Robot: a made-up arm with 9 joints.
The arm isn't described. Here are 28 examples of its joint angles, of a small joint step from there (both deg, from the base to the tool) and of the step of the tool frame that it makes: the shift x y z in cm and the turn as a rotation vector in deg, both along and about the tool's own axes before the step.
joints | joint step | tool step
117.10 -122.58 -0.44 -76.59 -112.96 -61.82 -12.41 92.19 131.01 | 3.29 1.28 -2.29 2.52 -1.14 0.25 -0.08 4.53 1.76 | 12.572 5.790 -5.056 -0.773 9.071 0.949
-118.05 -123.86 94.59 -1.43 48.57 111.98 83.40 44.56 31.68 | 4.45 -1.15 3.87 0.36 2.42 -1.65 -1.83 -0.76 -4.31 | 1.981 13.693 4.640 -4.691 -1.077 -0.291
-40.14 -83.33 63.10 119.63 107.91 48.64 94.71 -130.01 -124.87 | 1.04 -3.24 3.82 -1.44 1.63 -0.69 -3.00 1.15 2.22 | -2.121 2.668 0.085 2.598 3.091 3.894
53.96 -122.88 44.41 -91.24 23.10 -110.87 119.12 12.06 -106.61 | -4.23 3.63 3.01 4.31 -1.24 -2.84 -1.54 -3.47 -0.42 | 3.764 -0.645 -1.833 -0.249 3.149 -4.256
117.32 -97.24 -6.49 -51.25 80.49 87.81 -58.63 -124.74 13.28 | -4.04 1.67 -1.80 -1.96 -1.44 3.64 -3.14 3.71 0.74 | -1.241 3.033 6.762 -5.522 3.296 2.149
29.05 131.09 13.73 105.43 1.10 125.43 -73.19 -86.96 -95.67 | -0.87 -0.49 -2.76 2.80 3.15 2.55 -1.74 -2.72 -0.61 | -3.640 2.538 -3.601 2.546 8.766 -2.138
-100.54 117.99 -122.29 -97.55 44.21 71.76 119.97 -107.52 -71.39 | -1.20 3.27 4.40 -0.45 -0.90 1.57 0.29 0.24 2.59 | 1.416 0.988 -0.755 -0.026 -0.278 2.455
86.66 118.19 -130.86 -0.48 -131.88 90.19 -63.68 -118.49 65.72 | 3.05 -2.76 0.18 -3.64 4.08 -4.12 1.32 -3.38 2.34 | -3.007 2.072 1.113 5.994 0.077 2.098
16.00 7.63 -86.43 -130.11 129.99 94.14 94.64 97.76 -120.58 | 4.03 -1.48 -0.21 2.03 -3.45 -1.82 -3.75 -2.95 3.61 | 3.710 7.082 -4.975 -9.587 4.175 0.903
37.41 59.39 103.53 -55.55 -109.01 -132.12 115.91 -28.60 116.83 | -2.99 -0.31 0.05 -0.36 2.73 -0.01 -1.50 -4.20 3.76 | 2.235 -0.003 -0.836 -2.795 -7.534 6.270
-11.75 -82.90 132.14 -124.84 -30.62 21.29 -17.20 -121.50 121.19 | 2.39 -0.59 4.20 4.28 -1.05 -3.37 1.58 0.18 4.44 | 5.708 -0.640 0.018 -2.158 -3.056 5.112
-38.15 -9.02 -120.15 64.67 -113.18 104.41 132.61 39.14 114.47 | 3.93 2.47 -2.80 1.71 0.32 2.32 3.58 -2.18 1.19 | -0.257 -6.937 -8.694 8.609 -1.940 2.921
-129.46 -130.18 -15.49 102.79 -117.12 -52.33 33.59 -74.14 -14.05 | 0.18 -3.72 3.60 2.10 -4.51 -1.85 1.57 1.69 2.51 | -5.432 -6.268 4.210 -10.865 7.573 -1.056
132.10 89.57 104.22 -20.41 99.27 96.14 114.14 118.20 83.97 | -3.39 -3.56 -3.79 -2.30 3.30 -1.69 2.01 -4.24 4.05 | 2.592 -3.084 -1.179 2.935 -1.370 7.124
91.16 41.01 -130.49 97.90 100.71 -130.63 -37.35 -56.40 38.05 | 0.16 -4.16 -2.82 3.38 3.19 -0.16 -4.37 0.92 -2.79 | 0.122 0.514 -1.355 -0.537 1.381 -1.574
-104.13 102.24 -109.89 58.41 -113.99 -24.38 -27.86 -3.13 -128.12 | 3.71 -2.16 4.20 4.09 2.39 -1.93 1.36 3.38 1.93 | 10.809 -6.339 0.064 1.292 -6.019 11.191
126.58 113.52 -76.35 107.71 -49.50 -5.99 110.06 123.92 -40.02 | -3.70 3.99 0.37 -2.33 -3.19 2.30 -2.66 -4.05 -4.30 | 7.030 -3.824 -7.594 4.415 7.476 -5.553
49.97 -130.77 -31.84 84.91 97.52 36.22 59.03 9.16 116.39 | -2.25 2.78 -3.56 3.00 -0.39 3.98 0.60 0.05 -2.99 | 2.078 6.757 4.614 -6.810 1.497 1.389
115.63 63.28 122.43 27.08 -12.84 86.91 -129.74 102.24 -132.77 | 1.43 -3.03 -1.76 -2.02 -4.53 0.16 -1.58 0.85 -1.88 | 3.445 -9.275 -0.466 6.692 1.082 -4.557
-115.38 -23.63 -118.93 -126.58 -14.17 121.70 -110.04 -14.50 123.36 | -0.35 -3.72 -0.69 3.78 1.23 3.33 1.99 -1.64 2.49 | -3.679 -7.109 1.155 -0.295 -2.971 -6.284
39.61 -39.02 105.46 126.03 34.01 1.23 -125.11 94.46 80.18 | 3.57 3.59 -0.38 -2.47 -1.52 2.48 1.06 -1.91 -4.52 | -0.014 -0.915 2.460 2.841 0.146 -6.259
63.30 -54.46 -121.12 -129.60 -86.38 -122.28 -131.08 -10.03 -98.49 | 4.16 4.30 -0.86 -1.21 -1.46 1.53 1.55 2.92 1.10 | 6.070 1.749 5.303 0.842 2.761 -4.835
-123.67 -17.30 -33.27 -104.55 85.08 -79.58 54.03 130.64 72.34 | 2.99 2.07 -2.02 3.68 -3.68 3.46 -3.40 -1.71 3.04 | -3.407 8.563 5.663 -5.473 0.577 -2.413
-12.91 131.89 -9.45 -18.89 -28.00 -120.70 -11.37 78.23 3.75 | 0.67 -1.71 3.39 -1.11 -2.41 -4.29 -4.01 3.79 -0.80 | -8.070 10.195 6.022 -11.154 -0.499 -8.051
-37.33 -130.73 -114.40 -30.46 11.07 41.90 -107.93 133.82 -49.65 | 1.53 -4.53 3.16 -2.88 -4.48 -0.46 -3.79 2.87 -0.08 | 8.119 -6.029 -14.154 3.872 0.691 -0.100
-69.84 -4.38 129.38 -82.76 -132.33 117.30 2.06 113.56 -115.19 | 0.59 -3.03 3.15 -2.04 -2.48 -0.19 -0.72 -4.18 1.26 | 0.624 0.988 -6.550 1.467 5.287 -0.943
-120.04 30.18 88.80 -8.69 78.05 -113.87 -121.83 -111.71 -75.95 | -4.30 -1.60 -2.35 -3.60 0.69 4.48 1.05 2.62 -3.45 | -0.360 -0.459 3.265 -0.890 -7.701 -4.891
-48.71 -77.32 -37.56 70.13 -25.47 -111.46 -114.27 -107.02 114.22 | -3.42 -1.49 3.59 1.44 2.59 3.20 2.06 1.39 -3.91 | 2.602 -2.269 0.093 -1.859 4.869 0.536
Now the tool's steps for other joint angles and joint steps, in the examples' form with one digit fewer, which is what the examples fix.
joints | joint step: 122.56 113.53 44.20 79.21 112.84 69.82 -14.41 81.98 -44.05 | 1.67 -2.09 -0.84 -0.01 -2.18 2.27 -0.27 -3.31 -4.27
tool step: 6.40 -0.24 0.70 1.68 7.49 -4.26
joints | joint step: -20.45 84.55 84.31 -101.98 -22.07 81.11 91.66 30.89 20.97 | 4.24 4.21 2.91 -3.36 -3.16 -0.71 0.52 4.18 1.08
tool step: 6.53 -10.53 3.89 1.89 2.30 -6.14
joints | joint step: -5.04 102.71 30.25 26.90 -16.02 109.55 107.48 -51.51 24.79 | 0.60 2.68 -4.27 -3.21 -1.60 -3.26 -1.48 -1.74 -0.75
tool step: 3.23 1.87 6.94 -4.26 -7.87 1.60
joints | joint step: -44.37 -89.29 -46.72 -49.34 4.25 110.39 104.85 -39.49 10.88 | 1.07 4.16 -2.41 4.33 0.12 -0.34 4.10 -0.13 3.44
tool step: -1.20 9.77 6.38 2.72 0.51 7.35
